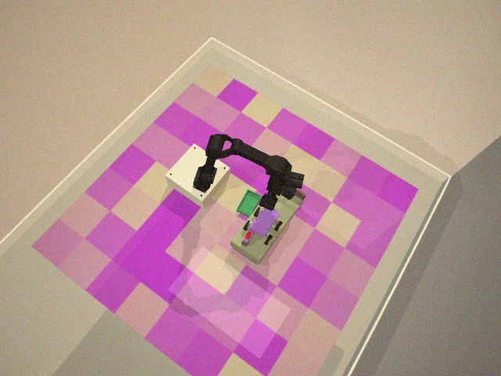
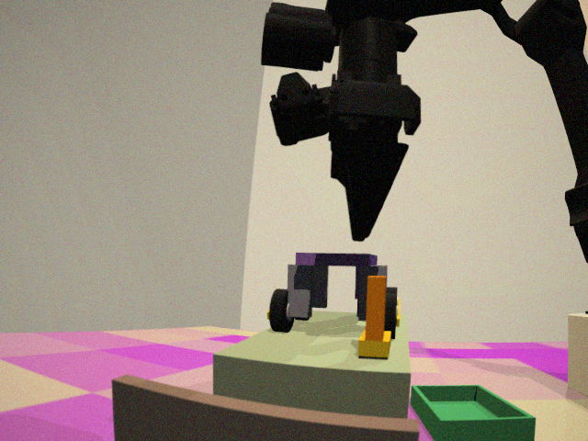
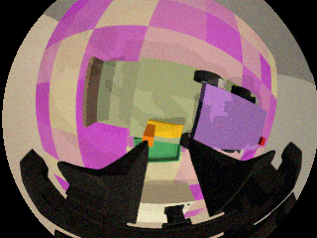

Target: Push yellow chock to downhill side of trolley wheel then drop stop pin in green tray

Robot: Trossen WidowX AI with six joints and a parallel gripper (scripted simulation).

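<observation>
The red-headed stop pin lies 20 mm behind my gripper tip, 200 mm to the right of it and 30 mm below it. The rest, counted from my gripper tip: pale green ramp 10 mm ahead, 100 mm to the right, 110 mm below; yellow chock 20 mm behind, 10 mm to the right, 70 mm below; trolley 10 mm ahead, 110 mm to the right, 50 mm below.
</observation>
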